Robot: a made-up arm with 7 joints. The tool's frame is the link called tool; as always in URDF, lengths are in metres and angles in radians. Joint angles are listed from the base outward.
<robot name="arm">
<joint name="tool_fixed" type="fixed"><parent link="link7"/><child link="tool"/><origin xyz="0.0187 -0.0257 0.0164"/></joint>
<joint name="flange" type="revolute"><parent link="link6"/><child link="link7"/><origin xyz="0.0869 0.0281 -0.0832"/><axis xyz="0 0.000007 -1"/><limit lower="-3.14" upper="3.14"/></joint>
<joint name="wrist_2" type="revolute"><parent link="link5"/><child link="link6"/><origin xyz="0.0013 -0.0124 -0.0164"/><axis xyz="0 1 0.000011"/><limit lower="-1.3" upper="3.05"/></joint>
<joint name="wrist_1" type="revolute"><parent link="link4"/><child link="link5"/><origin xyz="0.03 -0.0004 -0.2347"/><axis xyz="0 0.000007 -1"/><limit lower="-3.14" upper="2.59"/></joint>
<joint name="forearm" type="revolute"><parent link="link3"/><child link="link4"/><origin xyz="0.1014 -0.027 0.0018"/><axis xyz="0 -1 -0.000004"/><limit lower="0.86" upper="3.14"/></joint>
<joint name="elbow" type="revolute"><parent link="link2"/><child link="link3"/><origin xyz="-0.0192 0.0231 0.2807"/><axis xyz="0 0 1"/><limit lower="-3.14" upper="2.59"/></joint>
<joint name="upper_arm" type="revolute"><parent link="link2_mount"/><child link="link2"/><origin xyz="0.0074 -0.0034 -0.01"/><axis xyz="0 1 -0.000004"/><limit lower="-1.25" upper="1.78"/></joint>
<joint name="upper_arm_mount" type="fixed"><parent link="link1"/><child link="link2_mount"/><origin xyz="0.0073 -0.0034 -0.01"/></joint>
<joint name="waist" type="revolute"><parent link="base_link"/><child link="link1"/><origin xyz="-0.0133 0.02 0.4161"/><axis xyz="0 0 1"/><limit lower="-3.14" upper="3.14"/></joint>
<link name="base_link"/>
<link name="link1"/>
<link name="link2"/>
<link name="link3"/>
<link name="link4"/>
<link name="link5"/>
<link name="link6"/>
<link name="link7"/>
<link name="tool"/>
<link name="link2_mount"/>
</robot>
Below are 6 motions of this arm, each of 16 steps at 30 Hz.
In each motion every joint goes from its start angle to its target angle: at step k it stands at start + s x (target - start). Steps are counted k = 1, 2, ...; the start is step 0. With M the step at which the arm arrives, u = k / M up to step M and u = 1 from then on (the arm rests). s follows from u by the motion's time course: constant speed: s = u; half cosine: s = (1 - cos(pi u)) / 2; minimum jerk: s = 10 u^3 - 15 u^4 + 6 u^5.
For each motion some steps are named. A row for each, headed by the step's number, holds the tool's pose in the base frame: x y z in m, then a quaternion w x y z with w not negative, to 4 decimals.
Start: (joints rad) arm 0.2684 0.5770 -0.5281 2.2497 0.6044 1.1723 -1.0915
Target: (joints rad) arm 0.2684 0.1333 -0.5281 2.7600 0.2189 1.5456 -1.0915
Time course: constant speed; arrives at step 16
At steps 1, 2, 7, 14, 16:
1: 0.5773 0.0020 0.7093 0.8445 -0.0406 -0.3235 0.4250
2: 0.5659 0.0039 0.7322 0.8368 -0.0546 -0.3326 0.4314
7: 0.4939 0.0079 0.8378 0.8009 -0.1300 -0.3753 0.4481
14: 0.3573 -0.0009 0.9543 0.7584 -0.2407 -0.4301 0.4265
16: 0.3122 -0.0062 0.9794 0.7480 -0.2709 -0.4453 0.4109

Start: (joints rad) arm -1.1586 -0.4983 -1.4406 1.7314 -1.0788 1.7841 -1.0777
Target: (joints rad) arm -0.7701 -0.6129 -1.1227 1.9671 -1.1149 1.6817 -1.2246
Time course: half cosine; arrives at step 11
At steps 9, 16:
9: -0.4152 -0.1776 0.7651 0.7896 -0.1697 0.2460 -0.5359
16: -0.4044 -0.1879 0.7757 0.7990 -0.1917 0.2402 -0.5169

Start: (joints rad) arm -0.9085 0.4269 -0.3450 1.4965 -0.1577 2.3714 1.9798
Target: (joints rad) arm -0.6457 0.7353 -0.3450 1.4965 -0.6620 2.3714 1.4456
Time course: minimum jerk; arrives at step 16
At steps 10, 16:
10: 0.1530 -0.3500 0.4015 0.1067 -0.5068 0.5267 -0.6741
16: 0.1728 -0.3499 0.3787 0.1662 -0.5622 0.5367 -0.6069

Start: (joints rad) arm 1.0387 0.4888 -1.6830 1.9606 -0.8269 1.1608 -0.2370
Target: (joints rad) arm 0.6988 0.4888 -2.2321 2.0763 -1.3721 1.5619 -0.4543
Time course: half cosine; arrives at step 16
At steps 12, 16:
12: 0.1496 -0.2251 0.9600 0.4530 -0.7032 0.3537 -0.4185
16: 0.0994 -0.2184 0.9770 0.3921 -0.6685 0.4187 -0.4734

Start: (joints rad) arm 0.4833 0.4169 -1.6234 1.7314 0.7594 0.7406 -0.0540
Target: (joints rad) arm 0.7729 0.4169 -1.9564 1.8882 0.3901 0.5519 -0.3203
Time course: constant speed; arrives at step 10
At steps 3, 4, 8, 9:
3: 0.2565 -0.3084 0.8378 0.7346 -0.2124 -0.5028 -0.4031
4: 0.2540 -0.2990 0.8517 0.7335 -0.2441 -0.5072 -0.3810
8: 0.2422 -0.2573 0.9035 0.7164 -0.3690 -0.5145 -0.2932
9: 0.2388 -0.2460 0.9153 0.7090 -0.3996 -0.5136 -0.2717

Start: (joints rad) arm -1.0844 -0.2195 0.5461 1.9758 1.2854 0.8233 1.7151
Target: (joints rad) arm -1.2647 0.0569 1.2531 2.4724 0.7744 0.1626 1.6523
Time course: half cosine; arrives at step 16
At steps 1, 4, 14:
1: 0.2863 -0.0985 0.9016 0.2646 0.7438 -0.1101 -0.6039
4: 0.2964 -0.0883 0.9098 0.2681 0.7536 -0.1420 -0.5832
14: 0.2681 -0.0660 0.9652 0.1717 0.8650 -0.2940 -0.3685

